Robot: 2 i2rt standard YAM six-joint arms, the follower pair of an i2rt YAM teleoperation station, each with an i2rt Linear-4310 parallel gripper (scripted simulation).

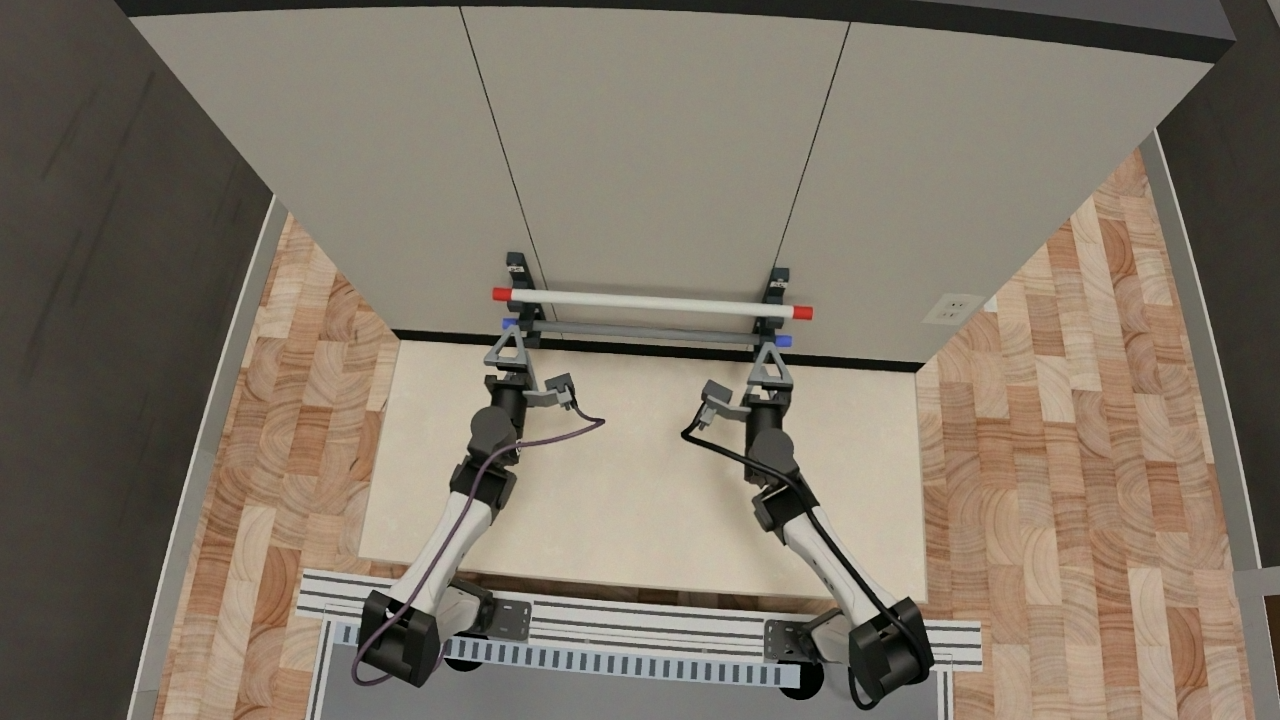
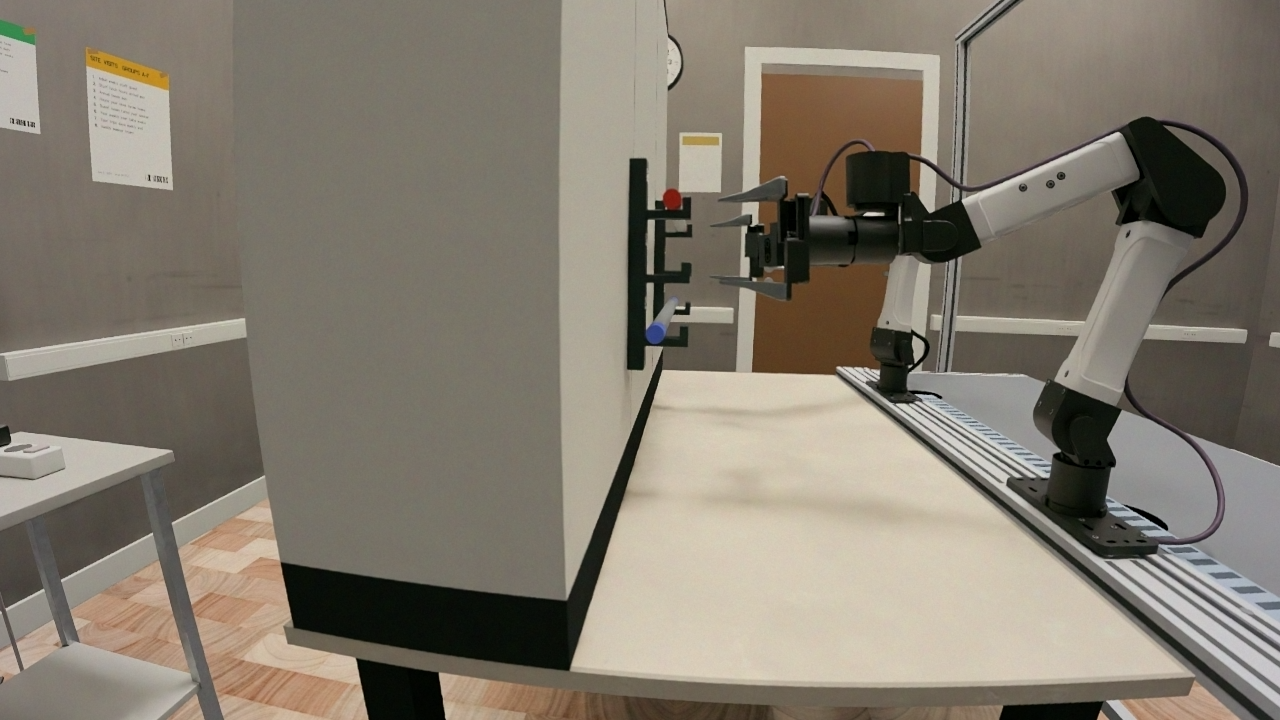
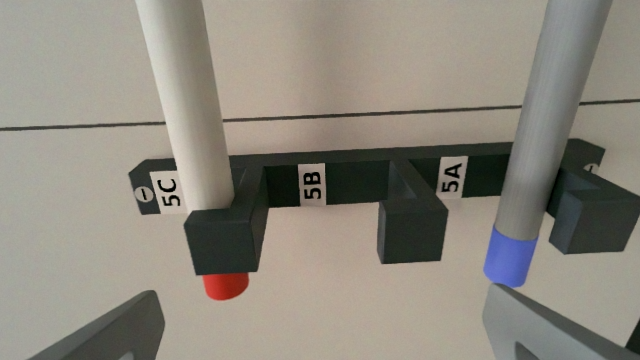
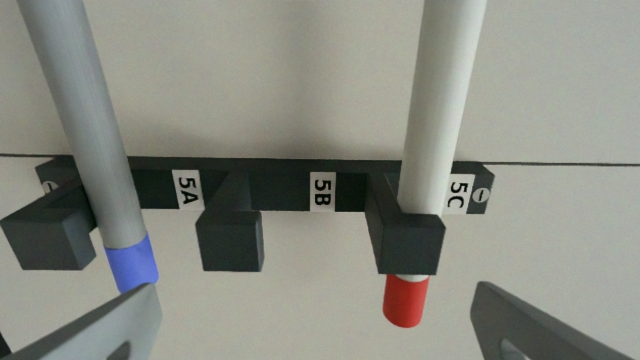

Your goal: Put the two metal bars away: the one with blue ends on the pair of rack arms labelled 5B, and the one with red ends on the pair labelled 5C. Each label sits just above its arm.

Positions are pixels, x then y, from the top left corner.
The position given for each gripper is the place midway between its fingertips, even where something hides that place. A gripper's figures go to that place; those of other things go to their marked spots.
The left gripper (image 3: 323, 302) is 10 cm from the lens. A blue-ended bar (image 3: 567, 44): 17 cm from the lens. A red-ended bar (image 3: 178, 45): 12 cm from the lens. A pale cabinet (image 3: 82, 247) is 26 cm from the lens. A rack upright (image 3: 411, 228): 13 cm from the lens. The marked spots on the pale cabinet and the red-ended bar are 17 cm apart.
